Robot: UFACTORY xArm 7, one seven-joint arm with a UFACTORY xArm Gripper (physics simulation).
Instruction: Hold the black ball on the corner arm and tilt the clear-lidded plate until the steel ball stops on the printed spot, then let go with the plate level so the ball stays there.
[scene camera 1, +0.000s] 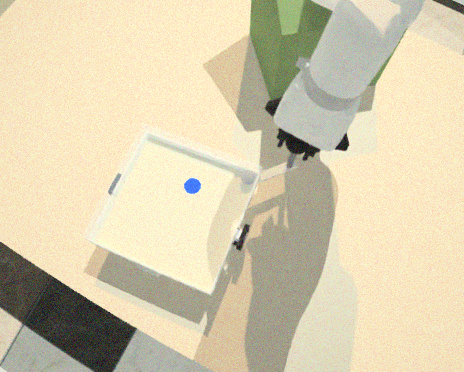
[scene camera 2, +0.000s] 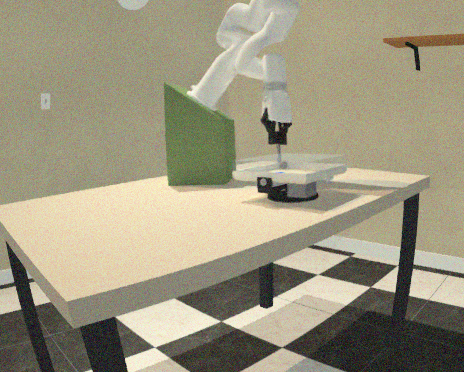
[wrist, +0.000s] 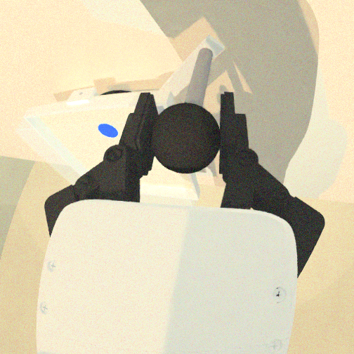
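The clear-lidded plate (scene camera 1: 150, 225) (scene camera 2: 320, 175) (wrist: 75, 131) looks close to level; a slight tilt is hard to judge. Its blue printed spot (scene camera 1: 192, 186) (scene camera 2: 281, 173) (wrist: 108, 130) is uncovered. The steel ball (scene camera 1: 247, 176) (scene camera 2: 284, 165) sits inside the plate, in the corner nearest the arm and away from the spot; in the wrist view I cannot make it out. My gripper (scene camera 1: 299, 150) (scene camera 2: 278, 140) (wrist: 188, 108) is shut on the black ball (wrist: 186, 142), above the post (scene camera 1: 291, 160) (scene camera 2: 279, 152) (wrist: 200, 75) of the corner arm, outside that corner.
The plate stands on a round black base (scene camera 2: 293, 197) on the table (scene camera 1: 65, 90) (scene camera 2: 165, 235). A black block (scene camera 1: 241, 236) (scene camera 2: 264, 184) is at the plate's side. The green robot pedestal (scene camera 1: 270, 55) (scene camera 2: 200, 145) rises behind. The table's edge runs beyond the plate's far side from the pedestal.
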